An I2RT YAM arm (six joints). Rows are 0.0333 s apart.
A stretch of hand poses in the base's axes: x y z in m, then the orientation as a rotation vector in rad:
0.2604 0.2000 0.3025 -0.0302 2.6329 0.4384
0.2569 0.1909 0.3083 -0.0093 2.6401 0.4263
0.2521 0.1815 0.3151 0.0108 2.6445 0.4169
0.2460 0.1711 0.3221 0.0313 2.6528 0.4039
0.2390 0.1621 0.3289 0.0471 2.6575 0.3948
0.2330 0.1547 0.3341 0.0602 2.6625 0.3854
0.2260 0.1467 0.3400 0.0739 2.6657 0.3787
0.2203 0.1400 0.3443 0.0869 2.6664 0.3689
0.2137 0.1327 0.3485 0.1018 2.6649 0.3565
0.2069 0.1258 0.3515 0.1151 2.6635 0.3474
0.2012 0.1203 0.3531 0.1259 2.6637 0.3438
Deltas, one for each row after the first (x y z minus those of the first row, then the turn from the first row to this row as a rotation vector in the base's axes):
-0.0035 -0.0091 0.0058 -0.0058 0.0076 -0.0160
-0.0083 -0.0185 0.0126 -0.0094 0.0130 -0.0313
-0.0144 -0.0289 0.0196 -0.0160 0.0219 -0.0469
-0.0214 -0.0379 0.0264 -0.0202 0.0273 -0.0589
-0.0274 -0.0453 0.0316 -0.0251 0.0328 -0.0691
-0.0344 -0.0533 0.0375 -0.0278 0.0369 -0.0794
-0.0401 -0.0600 0.0418 -0.0325 0.0382 -0.0901
-0.0467 -0.0673 0.0460 -0.0385 0.0375 -0.1030
-0.0535 -0.0742 0.0490 -0.0424 0.0370 -0.1141
-0.0592 -0.0797 0.0506 -0.0431 0.0385 -0.1222

